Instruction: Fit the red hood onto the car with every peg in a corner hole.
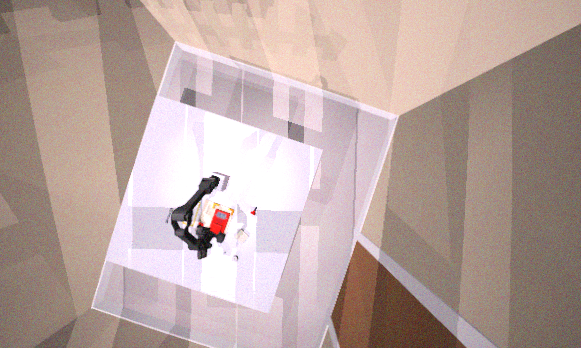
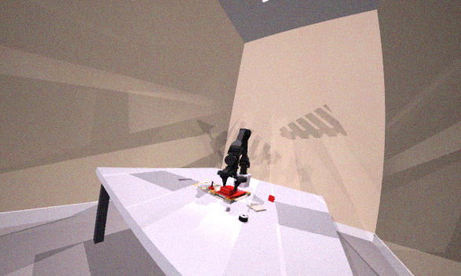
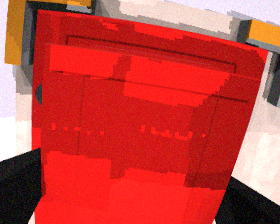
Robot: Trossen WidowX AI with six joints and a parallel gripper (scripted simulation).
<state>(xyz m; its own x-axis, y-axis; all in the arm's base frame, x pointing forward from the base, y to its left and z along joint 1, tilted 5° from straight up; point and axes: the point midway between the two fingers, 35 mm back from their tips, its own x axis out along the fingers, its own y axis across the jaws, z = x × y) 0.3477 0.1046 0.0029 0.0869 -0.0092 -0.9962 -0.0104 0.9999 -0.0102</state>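
Now: gripper tip 10 mm below the red hood. Also, from my gripper tip: jig 40 mm behind, 30 mm to the right, 30 mm below; flat pale plate 10 mm behind, 190 mm to the left, 40 mm below; engine block 20 mm below.
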